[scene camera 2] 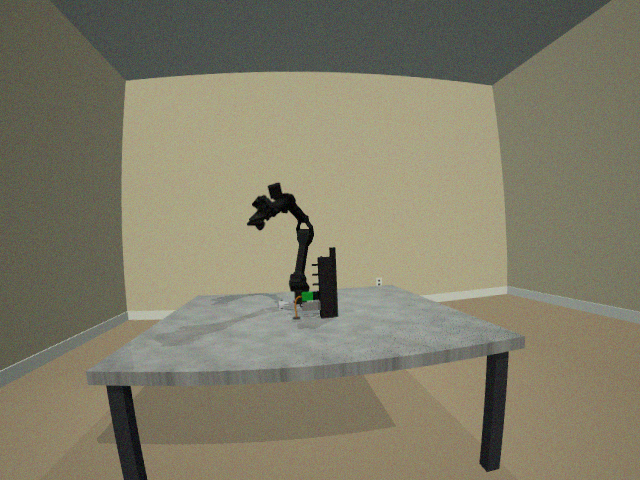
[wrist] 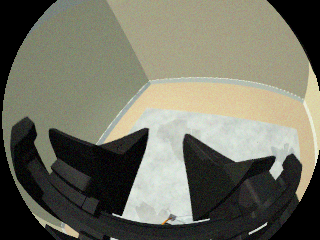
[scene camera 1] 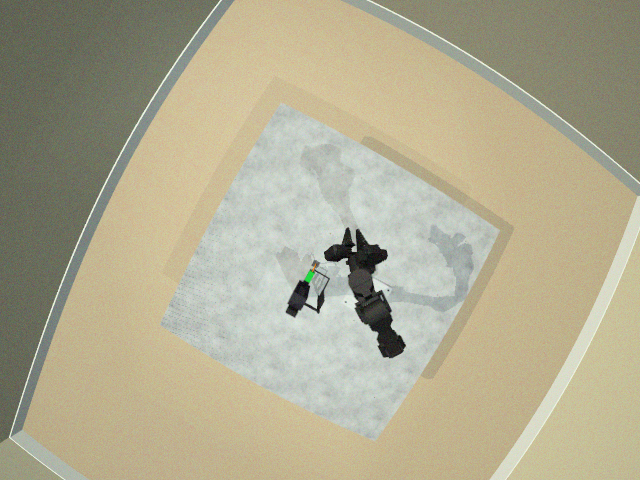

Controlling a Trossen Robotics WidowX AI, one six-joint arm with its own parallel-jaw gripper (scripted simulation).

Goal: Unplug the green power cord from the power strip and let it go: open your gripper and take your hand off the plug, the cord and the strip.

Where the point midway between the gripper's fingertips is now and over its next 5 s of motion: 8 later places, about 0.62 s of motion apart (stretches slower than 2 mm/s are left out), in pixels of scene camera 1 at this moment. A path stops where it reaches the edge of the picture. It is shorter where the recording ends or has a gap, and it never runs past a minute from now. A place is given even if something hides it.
The gripper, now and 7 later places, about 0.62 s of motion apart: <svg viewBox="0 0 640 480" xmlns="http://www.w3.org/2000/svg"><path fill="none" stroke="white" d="M352 228L314 259L313 268L310 273L310 274L310 274L314 267L321 255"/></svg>
